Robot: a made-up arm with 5 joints. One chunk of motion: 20 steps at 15 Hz.
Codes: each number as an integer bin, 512 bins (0 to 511) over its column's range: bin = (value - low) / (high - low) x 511, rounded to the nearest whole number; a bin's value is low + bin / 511 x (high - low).
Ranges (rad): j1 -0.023..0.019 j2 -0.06..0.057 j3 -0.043..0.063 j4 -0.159..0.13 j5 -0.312..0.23
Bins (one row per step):
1: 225 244 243 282 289
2: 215 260 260 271 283
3: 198 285 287 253 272
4: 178 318 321 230 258
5: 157 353 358 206 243
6: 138 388 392 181 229
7: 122 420 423 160 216
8: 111 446 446 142 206
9: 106 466 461 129 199
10: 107 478 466 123 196
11: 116 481 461 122 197
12: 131 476 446 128 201
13: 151 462 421 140 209
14: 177 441 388 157 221
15: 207 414 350 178 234
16: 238 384 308 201 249
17: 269 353 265 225 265
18: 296 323 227 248 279
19: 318 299 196 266 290
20: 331 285 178 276 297
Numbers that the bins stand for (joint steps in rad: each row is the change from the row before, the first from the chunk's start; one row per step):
1: -0.00451 -0.00413 0.00741 0.00049 -0.00547
2: -0.00533 -0.00047 0.01093 -0.00573 -0.01183
3: -0.00673 0.00525 0.01653 -0.01591 -0.02350
4: -0.00837 0.01281 0.02359 -0.02892 -0.03835
5: -0.01010 0.02082 0.03126 -0.04250 -0.05426
6: -0.01166 0.02884 0.03832 -0.05663 -0.06911
7: -0.01297 0.03616 0.04475 -0.06851 -0.08290
8: -0.01388 0.04212 0.04952 -0.07869 -0.09350
9: -0.01429 0.04670 0.05263 -0.08604 -0.10093
10: -0.01421 0.04944 0.05367 -0.08944 -0.10411
11: -0.01347 0.05013 0.05263 -0.09000 -0.10305
12: -0.01223 0.04899 0.04952 -0.08661 -0.09881
13: -0.01059 0.04578 0.04433 -0.07982 -0.09032
14: -0.00845 0.04097 0.03749 -0.07021 -0.07759
15: -0.00599 0.03479 0.02960 -0.05833 -0.06380
16: -0.00344 0.02792 0.02089 -0.04532 -0.04789
17: -0.00089 0.02082 0.01197 -0.03175 -0.03092
18: 0.00133 0.01395 0.00409 -0.01874 -0.01607
19: 0.00314 0.00846 -0.00234 -0.00856 -0.00441
20: 0.00421 0.00525 -0.00608 -0.00291 0.00302

